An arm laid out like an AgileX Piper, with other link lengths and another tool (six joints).
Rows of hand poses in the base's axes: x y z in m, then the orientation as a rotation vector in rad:
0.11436 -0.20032 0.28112 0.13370 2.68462 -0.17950
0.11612 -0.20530 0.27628 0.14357 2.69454 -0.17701
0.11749 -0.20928 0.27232 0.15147 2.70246 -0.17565
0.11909 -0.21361 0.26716 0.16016 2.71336 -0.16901
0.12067 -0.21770 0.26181 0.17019 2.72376 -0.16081
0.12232 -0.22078 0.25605 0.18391 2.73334 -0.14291
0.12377 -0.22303 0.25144 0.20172 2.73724 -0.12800
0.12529 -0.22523 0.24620 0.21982 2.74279 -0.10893
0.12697 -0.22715 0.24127 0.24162 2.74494 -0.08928
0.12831 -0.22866 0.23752 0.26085 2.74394 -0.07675
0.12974 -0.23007 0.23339 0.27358 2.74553 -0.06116
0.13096 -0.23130 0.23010 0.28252 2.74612 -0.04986
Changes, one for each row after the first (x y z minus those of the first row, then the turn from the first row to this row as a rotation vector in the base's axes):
0.00176 -0.00498 -0.00484 0.00422 0.00960 -0.00675
0.00313 -0.00896 -0.00880 0.00714 0.01734 -0.01224
0.00473 -0.01329 -0.01396 0.01411 0.02761 -0.01745
0.00631 -0.01738 -0.01931 0.02230 0.03729 -0.02331
0.00796 -0.02046 -0.02507 0.03770 0.04548 -0.03015
0.00941 -0.02271 -0.02968 0.05120 0.04846 -0.04022
0.01093 -0.02491 -0.03492 0.06771 0.05296 -0.04984
0.01261 -0.02683 -0.03985 0.08495 0.05437 -0.06190
0.01395 -0.02834 -0.04360 0.09664 0.05322 -0.07330
0.01538 -0.02975 -0.04773 0.10957 0.05439 -0.07969
0.01660 -0.03098 -0.05102 0.11886 0.05475 -0.08412

